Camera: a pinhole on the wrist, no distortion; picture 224 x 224 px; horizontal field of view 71.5 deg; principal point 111.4 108.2 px. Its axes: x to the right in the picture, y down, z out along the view. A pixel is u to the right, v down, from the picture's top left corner.
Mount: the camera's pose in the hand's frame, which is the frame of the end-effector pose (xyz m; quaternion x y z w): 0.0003 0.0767 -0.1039 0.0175 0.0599 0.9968 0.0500
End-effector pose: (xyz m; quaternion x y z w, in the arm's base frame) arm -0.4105 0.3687 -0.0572 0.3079 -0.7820 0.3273 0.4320
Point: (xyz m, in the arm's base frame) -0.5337 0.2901 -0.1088
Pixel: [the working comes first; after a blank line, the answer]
In the camera's frame: -0.0184 0.0438 0.2418

100 136
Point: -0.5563 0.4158 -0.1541
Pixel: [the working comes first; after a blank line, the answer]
In the camera's frame: 0.0447 -0.0612 0.1839

149 56
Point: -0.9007 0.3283 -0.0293
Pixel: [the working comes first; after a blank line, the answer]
In the camera's frame: -0.2077 -0.2447 0.3949

30 12
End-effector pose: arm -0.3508 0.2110 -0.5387 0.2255 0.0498 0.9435 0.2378
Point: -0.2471 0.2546 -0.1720
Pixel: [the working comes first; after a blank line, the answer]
In the camera's frame: -0.0806 0.1340 0.4672

85 153
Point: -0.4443 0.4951 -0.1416
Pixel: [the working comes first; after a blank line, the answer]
In the camera's frame: -0.3737 0.2192 0.4002

outside the picture
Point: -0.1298 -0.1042 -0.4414
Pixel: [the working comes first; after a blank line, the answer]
In the camera's frame: 0.3031 -0.0618 0.2953

outside the picture
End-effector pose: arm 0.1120 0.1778 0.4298 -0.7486 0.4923 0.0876 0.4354
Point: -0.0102 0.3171 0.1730
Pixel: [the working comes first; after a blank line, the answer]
In the camera's frame: 0.0342 -0.1067 0.3405

127 59
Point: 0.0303 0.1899 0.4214
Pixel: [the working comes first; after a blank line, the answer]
In the camera's frame: 0.0462 0.0227 0.0902

191 147
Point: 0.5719 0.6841 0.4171
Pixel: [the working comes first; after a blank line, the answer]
In the camera's frame: 0.0631 0.5912 0.5530

outside the picture
